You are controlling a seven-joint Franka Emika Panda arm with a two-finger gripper.
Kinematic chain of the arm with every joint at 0, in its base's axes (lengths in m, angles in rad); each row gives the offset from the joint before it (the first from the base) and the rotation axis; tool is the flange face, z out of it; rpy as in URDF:
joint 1: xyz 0 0 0.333 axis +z
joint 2: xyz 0 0 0 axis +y
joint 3: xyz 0 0 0.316 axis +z
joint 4: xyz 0.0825 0 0 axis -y
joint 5: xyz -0.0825 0 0.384 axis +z
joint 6: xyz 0 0 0 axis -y
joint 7: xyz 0.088 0 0 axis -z
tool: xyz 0 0 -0.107 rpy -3.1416 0 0
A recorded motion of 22 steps. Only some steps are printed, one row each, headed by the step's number.
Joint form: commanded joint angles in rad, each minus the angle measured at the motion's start. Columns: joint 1, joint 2, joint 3, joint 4, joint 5, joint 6, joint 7.
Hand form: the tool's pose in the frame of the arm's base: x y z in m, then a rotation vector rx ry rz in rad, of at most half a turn. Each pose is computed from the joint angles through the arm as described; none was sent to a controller.
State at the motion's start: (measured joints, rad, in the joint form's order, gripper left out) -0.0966 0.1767 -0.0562 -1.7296 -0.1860 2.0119 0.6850
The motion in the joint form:
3: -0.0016 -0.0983 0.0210 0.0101 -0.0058 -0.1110 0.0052
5: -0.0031 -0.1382 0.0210 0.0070 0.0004 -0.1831 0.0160
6: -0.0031 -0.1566 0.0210 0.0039 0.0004 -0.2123 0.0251
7: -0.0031 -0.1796 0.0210 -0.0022 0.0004 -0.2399 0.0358
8: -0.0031 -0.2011 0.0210 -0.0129 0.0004 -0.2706 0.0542
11: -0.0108 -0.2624 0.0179 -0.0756 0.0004 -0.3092 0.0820
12: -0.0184 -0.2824 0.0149 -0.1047 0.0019 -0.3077 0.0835
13: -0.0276 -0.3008 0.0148 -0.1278 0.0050 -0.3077 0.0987
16: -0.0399 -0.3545 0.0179 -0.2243 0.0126 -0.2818 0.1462
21: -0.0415 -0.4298 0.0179 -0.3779 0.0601 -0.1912 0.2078
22: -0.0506 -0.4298 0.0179 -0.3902 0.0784 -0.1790 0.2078
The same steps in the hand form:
3: 0.5915 -0.0927 0.5395 2.7630 -1.1202 0.2247
5: 0.5753 -0.0929 0.5546 2.7484 -1.1530 0.1730
6: 0.5679 -0.0926 0.5610 2.7383 -1.1701 0.1541
7: 0.5592 -0.0922 0.5686 2.7279 -1.1896 0.1401
8: 0.5501 -0.0917 0.5728 2.7111 -1.2182 0.1138
11: 0.5253 -0.0954 0.5726 2.6776 -1.2712 0.0583
12: 0.5173 -0.0999 0.5694 2.6707 -1.2864 0.0451
13: 0.5101 -0.1035 0.5679 2.6570 -1.3200 0.0375
16: 0.4908 -0.1039 0.5513 2.6264 -1.3903 0.0140
21: 0.4676 -0.0951 0.5219 2.6292 -1.4960 0.0117
22: 0.4666 -0.0976 0.5169 2.6343 -1.5210 0.0013

